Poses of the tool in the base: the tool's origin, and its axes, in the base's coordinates. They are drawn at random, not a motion.
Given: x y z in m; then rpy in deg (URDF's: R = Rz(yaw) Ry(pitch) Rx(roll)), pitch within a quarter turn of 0, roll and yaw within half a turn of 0.
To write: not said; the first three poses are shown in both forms.
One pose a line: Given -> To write
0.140 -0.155 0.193 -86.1 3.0 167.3 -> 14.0 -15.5 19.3 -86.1 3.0 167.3
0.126 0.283 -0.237 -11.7 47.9 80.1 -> 12.6 28.3 -23.7 -11.7 47.9 80.1
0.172 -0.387 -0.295 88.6 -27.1 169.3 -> 17.2 -38.7 -29.5 88.6 -27.1 169.3
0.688 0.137 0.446 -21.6 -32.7 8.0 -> 68.8 13.7 44.6 -21.6 -32.7 8.0
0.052 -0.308 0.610 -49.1 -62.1 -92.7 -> 5.2 -30.8 61.0 -49.1 -62.1 -92.7
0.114 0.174 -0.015 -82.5 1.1 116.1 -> 11.4 17.4 -1.5 -82.5 1.1 116.1
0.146 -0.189 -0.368 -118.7 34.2 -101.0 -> 14.6 -18.9 -36.8 -118.7 34.2 -101.0
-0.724 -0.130 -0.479 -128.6 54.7 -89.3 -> -72.4 -13.0 -47.9 -128.6 54.7 -89.3
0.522 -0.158 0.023 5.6 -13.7 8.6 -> 52.2 -15.8 2.3 5.6 -13.7 8.6
